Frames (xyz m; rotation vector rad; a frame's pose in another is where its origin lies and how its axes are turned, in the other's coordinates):
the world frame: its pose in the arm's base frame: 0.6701 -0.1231 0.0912 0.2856 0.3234 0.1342
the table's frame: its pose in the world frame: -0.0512 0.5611 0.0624 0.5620 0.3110 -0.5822
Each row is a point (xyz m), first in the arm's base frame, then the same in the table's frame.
Working: the arm's base frame: its pose in the table's frame: -0.0732 -0.7653 -0.1448 -0.7157 -0.7406 0.5006

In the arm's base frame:
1: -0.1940 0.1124 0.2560
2: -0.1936 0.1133 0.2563
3: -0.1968 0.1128 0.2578
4: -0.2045 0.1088 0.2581
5: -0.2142 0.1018 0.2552
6: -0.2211 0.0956 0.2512
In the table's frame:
1: -0.4077 -0.7113 -0.1762
2: -0.4079 -0.7103 -0.1765
3: -0.4110 -0.7121 -0.1767
4: -0.4155 -0.7195 -0.1769
5: -0.4184 -0.7314 -0.1775
6: -0.4189 -0.7415 -0.1780

